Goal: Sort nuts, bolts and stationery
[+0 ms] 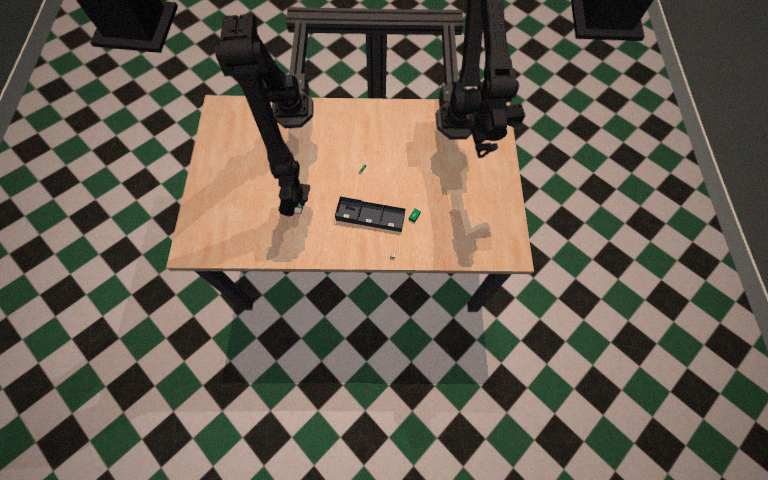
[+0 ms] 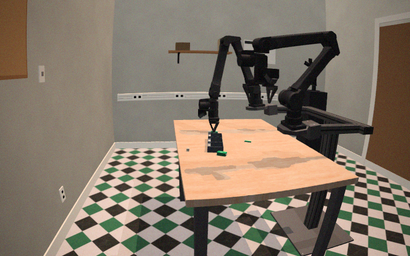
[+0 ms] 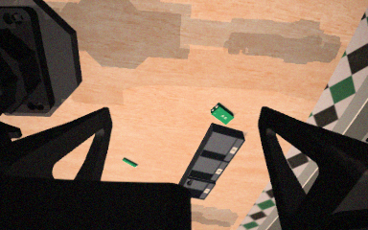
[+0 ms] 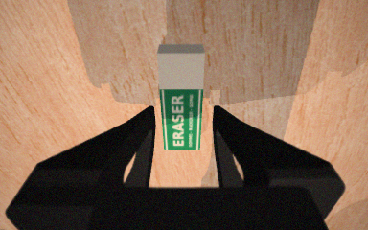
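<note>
The eraser is 10 mm below my right hand and 10 mm ahead of it. From my right hand the other things lie so: green cylinder (220 mm to the left, 180 mm behind, 20 mm below); then dark bin tray (270 mm to the left, 30 mm ahead); then bolt (190 mm to the left, 10 mm below).
</note>
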